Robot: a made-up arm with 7 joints. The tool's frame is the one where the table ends. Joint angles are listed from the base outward.
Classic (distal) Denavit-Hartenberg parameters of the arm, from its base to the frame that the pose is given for. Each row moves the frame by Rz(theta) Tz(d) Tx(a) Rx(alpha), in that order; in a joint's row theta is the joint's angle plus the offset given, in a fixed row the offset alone. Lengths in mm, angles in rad.
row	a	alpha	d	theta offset
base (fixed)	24.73	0	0	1.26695
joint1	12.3	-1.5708	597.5	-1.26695
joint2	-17.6	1.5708	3	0
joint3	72.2	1.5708	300.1	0
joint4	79.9	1.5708	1	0
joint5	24.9	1.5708	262	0
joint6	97.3	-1.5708	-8.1	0
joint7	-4.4	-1.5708	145.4	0
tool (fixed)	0	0	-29.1	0
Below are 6 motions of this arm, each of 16 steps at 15 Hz.
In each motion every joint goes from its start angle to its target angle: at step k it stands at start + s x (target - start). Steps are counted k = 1, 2, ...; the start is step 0. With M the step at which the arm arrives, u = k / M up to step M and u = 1 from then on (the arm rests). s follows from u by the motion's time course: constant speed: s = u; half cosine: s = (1 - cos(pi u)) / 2; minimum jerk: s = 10 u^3 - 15 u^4 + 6 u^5.
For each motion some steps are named. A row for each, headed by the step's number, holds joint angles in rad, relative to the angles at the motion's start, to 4 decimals.
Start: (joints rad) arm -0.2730 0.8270 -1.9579 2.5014 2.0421 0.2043 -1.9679
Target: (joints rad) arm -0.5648 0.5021 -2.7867 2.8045 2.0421 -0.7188 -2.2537
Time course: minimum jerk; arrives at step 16
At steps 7, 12, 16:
7: -0.1121 -0.1248 -0.3183 0.1164 0.0000 -0.3545 -0.1098
12: -0.2616 -0.2913 -0.7430 0.2717 0.0000 -0.8275 -0.2562
16: -0.2918 -0.3249 -0.8288 0.3031 0.0000 -0.9231 -0.2858

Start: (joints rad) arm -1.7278 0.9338 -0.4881 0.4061 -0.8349 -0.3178 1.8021
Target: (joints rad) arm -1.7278 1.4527 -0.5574 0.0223 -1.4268 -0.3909 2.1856
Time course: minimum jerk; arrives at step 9
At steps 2, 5, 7, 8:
2: 0.0000 0.0396 -0.0053 -0.0293 -0.0452 -0.0056 0.0293
5: 0.0000 0.3131 -0.0418 -0.2316 -0.3571 -0.0441 0.2314
7: 0.0000 0.4793 -0.0640 -0.3545 -0.5467 -0.0675 0.3542
8: 0.0000 0.5129 -0.0685 -0.3794 -0.5851 -0.0723 0.3791

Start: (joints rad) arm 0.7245 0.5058 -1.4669 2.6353 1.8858 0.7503 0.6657
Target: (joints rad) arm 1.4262 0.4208 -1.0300 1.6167 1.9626 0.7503 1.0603
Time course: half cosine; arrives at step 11
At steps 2, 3, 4, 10, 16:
2: 0.0557 -0.0067 0.0347 -0.0808 0.0061 0.0000 0.0313
3: 0.1211 -0.0147 0.0754 -0.1758 0.0133 0.0000 0.0681
4: 0.2051 -0.0248 0.1277 -0.2977 0.0224 0.0000 0.1153
10: 0.6875 -0.0833 0.4281 -0.9980 0.0752 0.0000 0.3866
16: 0.7017 -0.0850 0.4369 -1.0186 0.0768 0.0000 0.3946

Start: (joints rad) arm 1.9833 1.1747 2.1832 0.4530 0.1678 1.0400 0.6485
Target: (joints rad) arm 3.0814 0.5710 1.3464 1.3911 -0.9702 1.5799 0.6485
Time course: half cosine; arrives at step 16
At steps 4, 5, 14, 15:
4: 0.1608 -0.0884 -0.1225 0.1374 -0.1667 0.0791 0.0000
5: 0.2440 -0.1342 -0.1859 0.2085 -0.2529 0.1200 0.0000
14: 1.0563 -0.5807 -0.8050 0.9024 -1.0947 0.5194 0.0000
15: 1.0876 -0.5979 -0.8288 0.9291 -1.1271 0.5347 0.0000

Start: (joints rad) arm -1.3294 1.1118 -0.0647 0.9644 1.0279 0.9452 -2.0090
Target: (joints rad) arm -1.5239 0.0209 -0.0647 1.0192 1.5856 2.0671 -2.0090
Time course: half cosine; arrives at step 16
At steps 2, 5, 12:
2: -0.0074 -0.0415 0.0000 0.0021 0.0212 0.0427 0.0000
5: -0.0432 -0.2424 0.0000 0.0122 0.1239 0.2493 0.0000
12: -0.1660 -0.9311 0.0000 0.0468 0.4760 0.9576 0.0000

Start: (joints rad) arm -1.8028 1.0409 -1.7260 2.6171 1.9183 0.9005 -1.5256
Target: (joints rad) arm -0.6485 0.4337 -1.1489 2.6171 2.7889 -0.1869 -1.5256
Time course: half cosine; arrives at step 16
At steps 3, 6, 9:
3: 0.0973 -0.0512 0.0486 0.0000 0.0734 -0.0916 0.0000
6: 0.3563 -0.1874 0.1781 0.0000 0.2687 -0.3356 0.0000
9: 0.6897 -0.3628 0.3448 0.0000 0.5202 -0.6498 0.0000

